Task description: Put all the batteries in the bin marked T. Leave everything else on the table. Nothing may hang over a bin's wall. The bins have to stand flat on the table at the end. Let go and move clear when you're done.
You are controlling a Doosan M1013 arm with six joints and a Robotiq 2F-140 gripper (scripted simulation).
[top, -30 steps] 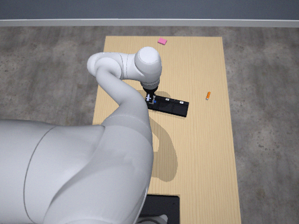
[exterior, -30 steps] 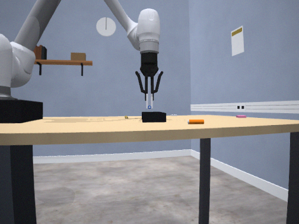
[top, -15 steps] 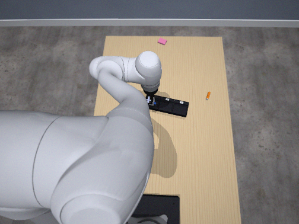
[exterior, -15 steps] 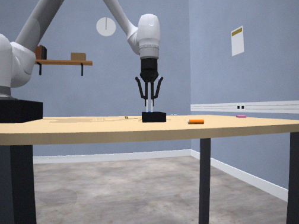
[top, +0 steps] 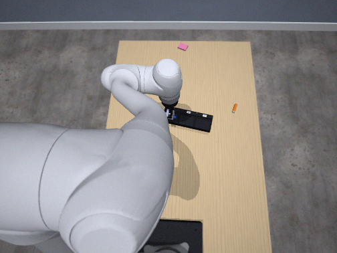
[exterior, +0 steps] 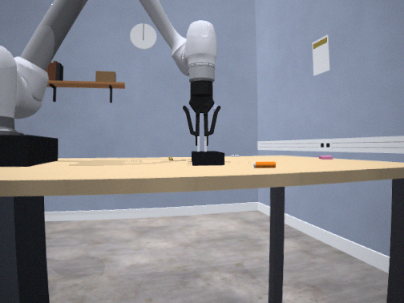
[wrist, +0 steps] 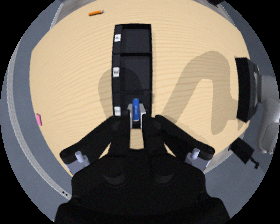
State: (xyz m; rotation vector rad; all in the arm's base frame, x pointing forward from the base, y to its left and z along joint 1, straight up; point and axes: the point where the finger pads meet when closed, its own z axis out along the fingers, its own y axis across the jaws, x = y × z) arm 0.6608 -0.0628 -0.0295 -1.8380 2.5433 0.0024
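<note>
Right now my hand is 3 cm above the blue battery. Round my hand: orange battery (2 cm ahead, 34 cm to the right, 4 cm below); then small brass piece (8 cm behind, 10 cm to the left, 4 cm below); then black bin (2 cm behind, 8 cm to the right, 4 cm below).
</note>
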